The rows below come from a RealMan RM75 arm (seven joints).
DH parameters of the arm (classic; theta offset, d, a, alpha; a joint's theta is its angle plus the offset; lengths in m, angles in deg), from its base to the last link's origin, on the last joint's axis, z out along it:
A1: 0 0.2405 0 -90
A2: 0 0 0 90
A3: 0 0.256 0 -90
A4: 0 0 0 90
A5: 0 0.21 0 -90
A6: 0 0 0 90
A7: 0 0.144 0 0
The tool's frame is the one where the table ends.
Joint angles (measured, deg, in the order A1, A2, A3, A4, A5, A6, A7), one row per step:
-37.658, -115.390, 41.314, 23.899, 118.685, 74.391, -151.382
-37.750, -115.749, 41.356, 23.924, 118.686, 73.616, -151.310
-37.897, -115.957, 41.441, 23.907, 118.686, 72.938, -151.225
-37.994, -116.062, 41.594, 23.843, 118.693, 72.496, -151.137
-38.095, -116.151, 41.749, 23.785, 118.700, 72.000, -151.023
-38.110, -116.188, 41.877, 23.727, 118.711, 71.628, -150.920
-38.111, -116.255, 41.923, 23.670, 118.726, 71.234, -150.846
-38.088, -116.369, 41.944, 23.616, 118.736, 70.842, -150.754
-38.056, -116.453, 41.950, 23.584, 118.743, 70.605, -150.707
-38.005, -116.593, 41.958, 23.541, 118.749, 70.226, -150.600
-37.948, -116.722, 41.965, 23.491, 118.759, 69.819, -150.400
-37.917, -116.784, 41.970, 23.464, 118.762, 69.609, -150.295
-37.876, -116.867, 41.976, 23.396, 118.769, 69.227, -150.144
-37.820, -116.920, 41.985, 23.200, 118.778, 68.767, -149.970
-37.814, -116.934, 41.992, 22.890, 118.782, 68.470, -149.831
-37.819, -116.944, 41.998, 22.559, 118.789, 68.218, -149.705
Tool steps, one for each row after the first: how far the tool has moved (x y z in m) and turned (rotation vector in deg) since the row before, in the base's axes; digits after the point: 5 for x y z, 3 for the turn. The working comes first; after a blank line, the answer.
Tool pose at each row, in the base's axes (x y z in m, rotation vector in deg; the steps are taken from these numbers as rounded here):
-0.27601, 0.36172, -0.02383, -107.375, -134.776, -38.649
-0.27540, 0.36257, -0.02632, -107.054, -134.484, -38.727
-0.27487, 0.36375, -0.02789, -106.869, -134.094, -38.701
-0.27468, 0.36433, -0.02904, -106.830, -133.827, -38.519
-0.27460, 0.36508, -0.03003, -106.777, -133.472, -38.333
-0.27507, 0.36538, -0.03061, -106.672, -133.221, -38.150
-0.27558, 0.36565, -0.03126, -106.447, -133.037, -38.076
-0.27605, 0.36571, -0.03221, -106.207, -132.898, -38.045
-0.27640, 0.36562, -0.03289, -106.030, -132.851, -38.035
-0.27691, 0.36549, -0.03398, -105.783, -132.738, -38.028
-0.27757, 0.36538, -0.03499, -105.595, -132.512, -37.997
-0.27794, 0.36533, -0.03548, -105.497, -132.391, -37.980
-0.27864, 0.36533, -0.03621, -105.275, -132.199, -37.942
-0.27985, 0.36509, -0.03711, -104.931, -132.075, -37.838
-0.28074, 0.36459, -0.03816, -104.691, -132.150, -37.697
-0.28152, 0.36400, -0.03927, -104.480, -132.277, -37.545

0.00061, 0.00085, -0.00249, 0.325, 0.229, 0.128
0.00053, 0.00118, -0.00157, 0.294, 0.303, 0.028
0.00019, 0.00058, -0.00115, 0.107, 0.272, -0.025
0.00008, 0.00075, -0.00099, 0.163, 0.331, -0.036
-0.00047, 0.00030, -0.00058, 0.123, 0.284, 0.020
-0.00051, 0.00027, -0.00065, 0.170, 0.220, 0.103
-0.00047, 0.00006, -0.00095, 0.165, 0.174, 0.120
-0.00035, -0.00009, -0.00068, 0.093, 0.088, 0.101
-0.00051, -0.00013, -0.00109, 0.161, 0.147, 0.129
-0.00066, -0.00011, -0.00101, 0.196, 0.209, 0.067
-0.00037, -0.00005, -0.00049, 0.104, 0.112, 0.034
-0.00070, 0.00000, -0.00073, 0.187, 0.203, 0.097
-0.00121, -0.00024, -0.00090, 0.170, 0.236, 0.196
-0.00089, -0.00050, -0.00105, -0.003, 0.106, 0.182
-0.00078, -0.00059, -0.00111, -0.049, 0.072, 0.177

